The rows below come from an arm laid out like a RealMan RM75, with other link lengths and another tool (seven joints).
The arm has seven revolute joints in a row. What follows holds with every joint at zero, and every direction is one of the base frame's. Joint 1 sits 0.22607 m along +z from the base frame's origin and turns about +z. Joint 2 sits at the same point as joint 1 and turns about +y. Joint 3 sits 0.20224 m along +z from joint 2 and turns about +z. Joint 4 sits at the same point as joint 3 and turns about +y. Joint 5 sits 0.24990 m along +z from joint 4 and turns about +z. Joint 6 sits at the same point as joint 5 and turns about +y. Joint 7 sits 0.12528 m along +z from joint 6 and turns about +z. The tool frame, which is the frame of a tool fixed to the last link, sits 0.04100 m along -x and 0.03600 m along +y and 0.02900 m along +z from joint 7; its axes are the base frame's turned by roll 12.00, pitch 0.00 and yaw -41.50 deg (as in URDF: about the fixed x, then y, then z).
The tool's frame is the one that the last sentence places.
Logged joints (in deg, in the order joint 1, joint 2, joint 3, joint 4, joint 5, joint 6, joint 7), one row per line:
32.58, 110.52, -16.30, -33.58, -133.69, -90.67, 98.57
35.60, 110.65, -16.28, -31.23, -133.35, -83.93, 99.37
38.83, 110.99, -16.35, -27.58, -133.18, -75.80, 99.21
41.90, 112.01, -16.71, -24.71, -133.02, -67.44, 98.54
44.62, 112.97, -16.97, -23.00, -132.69, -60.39, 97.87
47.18, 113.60, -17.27, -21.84, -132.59, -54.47, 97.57
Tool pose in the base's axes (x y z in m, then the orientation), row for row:
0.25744, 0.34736, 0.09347, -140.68, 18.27, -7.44
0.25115, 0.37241, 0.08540, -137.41, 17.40, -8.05
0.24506, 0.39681, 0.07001, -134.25, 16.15, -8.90
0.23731, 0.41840, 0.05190, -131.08, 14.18, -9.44
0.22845, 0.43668, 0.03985, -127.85, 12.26, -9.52
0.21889, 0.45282, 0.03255, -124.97, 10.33, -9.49
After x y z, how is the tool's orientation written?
As angles about the fixed x, y, z axes (roll, pitch, yaw), in degrees.
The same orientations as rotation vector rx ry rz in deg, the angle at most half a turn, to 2 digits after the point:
-137.77, 16.94, 19.02
-134.62, 17.58, 16.98
-131.59, 18.20, 14.42
-128.75, 18.00, 11.23
-125.90, 17.18, 8.43
-123.38, 16.11, 5.84

